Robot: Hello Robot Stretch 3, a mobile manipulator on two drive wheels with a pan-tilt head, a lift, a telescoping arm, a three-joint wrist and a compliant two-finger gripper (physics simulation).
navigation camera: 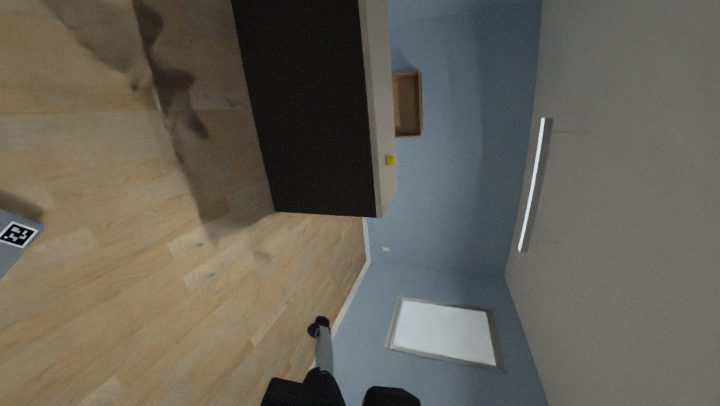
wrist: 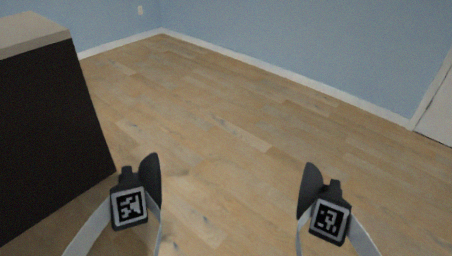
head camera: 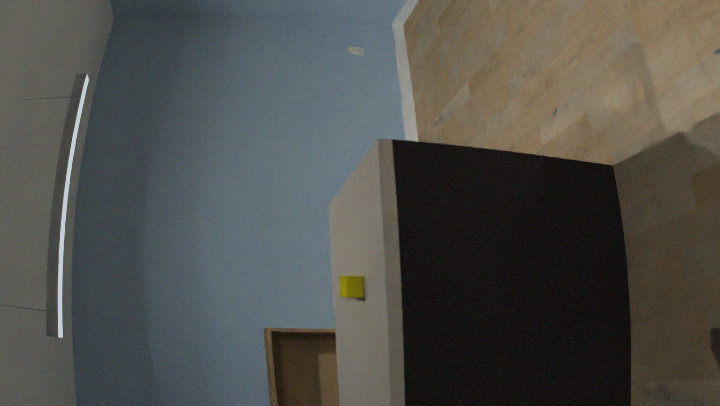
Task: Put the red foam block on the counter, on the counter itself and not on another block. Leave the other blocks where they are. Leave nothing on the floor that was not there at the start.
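Places are measured from the robot's base along level axes (x ahead, y left, z up), in centimetres.
Where they show: gripper, fingertip midpoint: (navigation camera: 310, 362).
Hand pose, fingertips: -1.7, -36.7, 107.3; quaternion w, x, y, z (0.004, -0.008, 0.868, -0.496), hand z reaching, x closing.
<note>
After its pixels a point has its place, as x, y, z.
The red foam block does not show in any of the views. The counter (head camera: 514, 272) @(92.0, -91.8, 53.1) (navigation camera: 317, 110) @(113.1, -62.5, 54.3) (wrist: 45, 130) has a dark front and a pale top; it lies sideways in the head and navigation views, and its end shows at the left of the wrist view. A yellow block (head camera: 352, 286) @(107.5, -104.4, 94.1) (navigation camera: 390, 159) @(108.0, -103.9, 94.4) sits on the counter's top. My gripper (wrist: 230, 177) @(-1.7, -36.7, 107.3) is open, with bare wooden floor showing between its fingers, and is apart from the counter, to the right of its end in the wrist view.
A wooden open box or shelf (head camera: 269, 368) @(249.4, -171.3, 106.1) (navigation camera: 420, 103) @(252.3, -153.7, 105.5) shows beyond the counter against the blue wall. A white-framed window (navigation camera: 443, 332) @(14.0, -316.8, 144.6) is on another wall. A white door (wrist: 441, 117) stands at the right of the wrist view. Shadows fall on the floor near the counter.
</note>
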